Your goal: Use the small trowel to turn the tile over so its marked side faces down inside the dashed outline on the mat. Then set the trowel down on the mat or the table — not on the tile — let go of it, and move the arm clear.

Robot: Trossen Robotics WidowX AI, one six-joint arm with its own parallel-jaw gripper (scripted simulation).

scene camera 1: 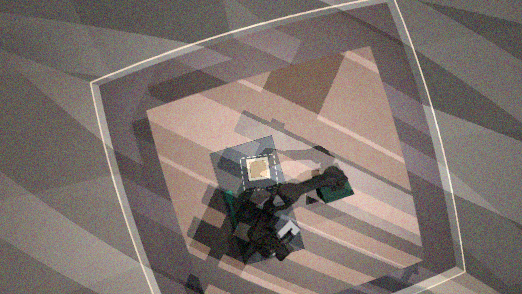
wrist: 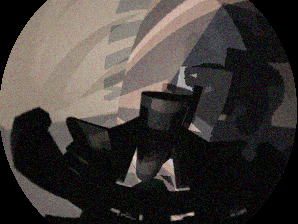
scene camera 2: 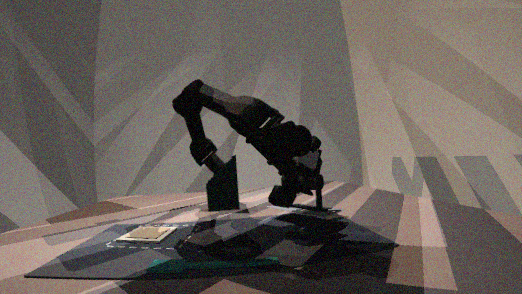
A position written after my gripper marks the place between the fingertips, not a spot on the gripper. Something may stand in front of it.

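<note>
A small trowel [scene camera 2: 311,183], [wrist: 201,93] is held by my gripper [scene camera 2: 314,189], [wrist: 157,119]. Also present: a tan tile [scene camera 2: 154,235].
</note>
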